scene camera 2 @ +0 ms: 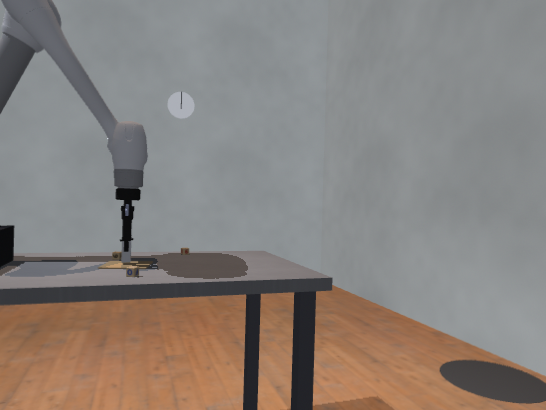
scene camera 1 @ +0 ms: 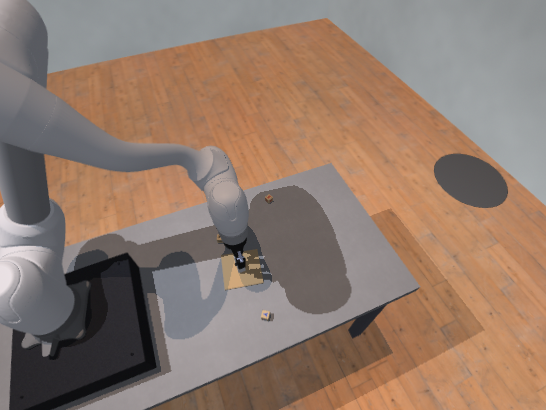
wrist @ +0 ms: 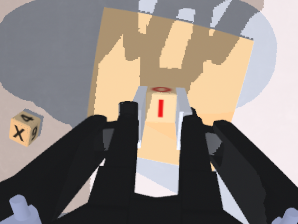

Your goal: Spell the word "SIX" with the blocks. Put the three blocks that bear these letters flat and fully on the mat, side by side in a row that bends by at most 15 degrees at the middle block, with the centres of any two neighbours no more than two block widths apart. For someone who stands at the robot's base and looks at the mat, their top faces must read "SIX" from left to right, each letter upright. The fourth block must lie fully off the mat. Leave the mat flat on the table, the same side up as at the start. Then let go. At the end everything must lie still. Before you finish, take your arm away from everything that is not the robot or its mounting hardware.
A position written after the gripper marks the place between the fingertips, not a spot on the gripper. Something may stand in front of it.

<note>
In view: the gripper (scene camera 2: 126, 261) and a tan mat (scene camera 1: 232, 279).
The tan mat is seen too in the wrist view (wrist: 133, 50). The gripper also shows in the wrist view (wrist: 161, 101).
</note>
